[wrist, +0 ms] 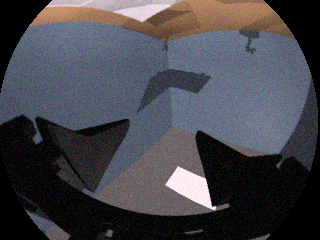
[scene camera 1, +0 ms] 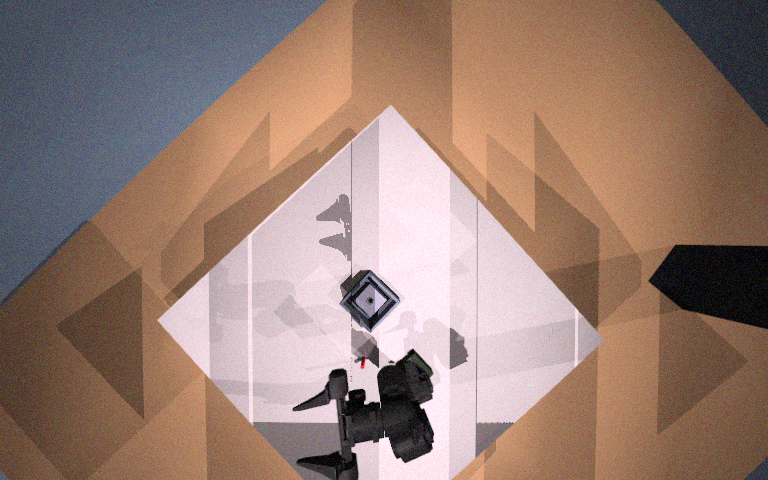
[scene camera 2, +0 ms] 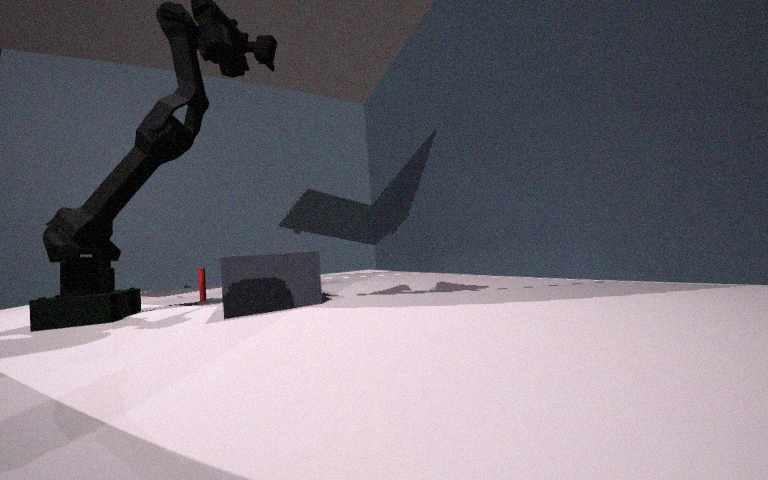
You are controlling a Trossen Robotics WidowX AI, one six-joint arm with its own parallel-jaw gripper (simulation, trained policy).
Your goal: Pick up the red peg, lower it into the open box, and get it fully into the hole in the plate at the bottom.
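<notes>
Here is my gripper [scene camera 1: 294,435], and I can see a grey box [scene camera 1: 369,323] as well. In the wrist view the grey box is out of frame, while my gripper [wrist: 163,128] does show there. I also find my gripper [scene camera 2: 261,69] in the view from scene camera 2.
</notes>
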